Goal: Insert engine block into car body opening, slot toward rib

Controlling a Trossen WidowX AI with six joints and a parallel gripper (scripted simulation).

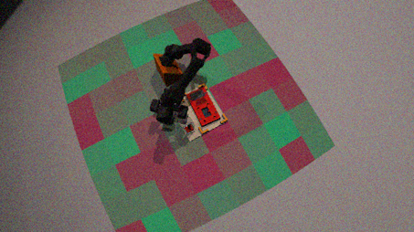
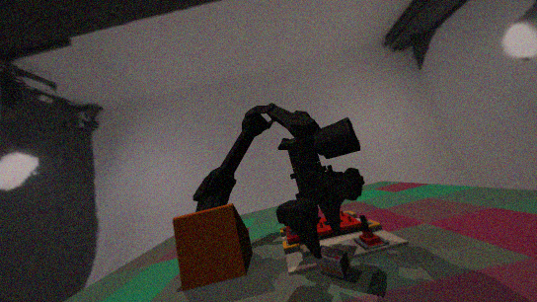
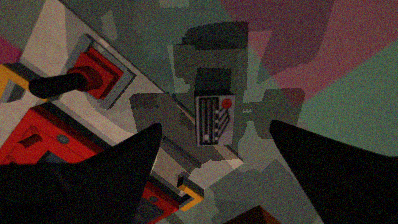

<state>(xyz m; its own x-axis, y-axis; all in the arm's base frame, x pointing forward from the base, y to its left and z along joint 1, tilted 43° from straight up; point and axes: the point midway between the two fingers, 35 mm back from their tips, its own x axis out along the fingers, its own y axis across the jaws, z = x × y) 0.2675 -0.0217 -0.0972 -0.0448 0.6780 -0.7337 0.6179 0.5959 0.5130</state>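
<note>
Now: gripper tip 1 cm to the right of the engine block and 3 cm above it.
</note>
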